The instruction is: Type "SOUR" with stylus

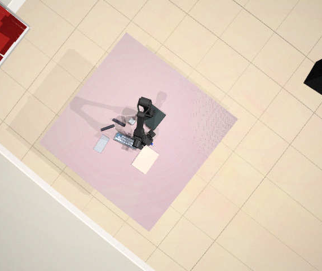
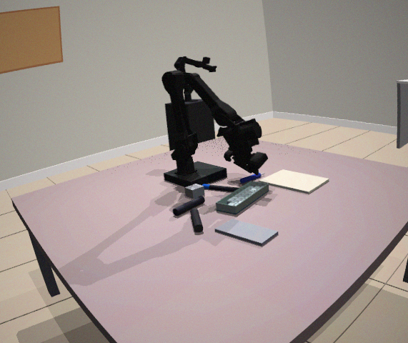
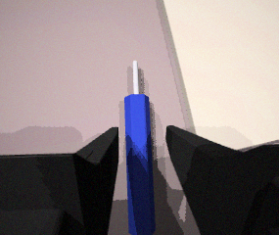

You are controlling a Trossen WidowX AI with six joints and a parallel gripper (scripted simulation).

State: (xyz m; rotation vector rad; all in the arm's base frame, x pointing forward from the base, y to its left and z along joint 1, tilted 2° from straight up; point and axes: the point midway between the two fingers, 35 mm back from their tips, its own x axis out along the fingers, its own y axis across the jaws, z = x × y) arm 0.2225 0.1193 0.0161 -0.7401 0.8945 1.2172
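Right now the blue stylus is 10 mm to the left of my gripper tip and 10 mm below it. The rest, counted from my gripper tip: cream pad: 150 mm ahead, 40 mm to the left, 20 mm below; then dark pen: 160 mm to the right, 60 mm behind, 10 mm below; then small grey cube: 240 mm to the right, 80 mm behind, 10 mm below.
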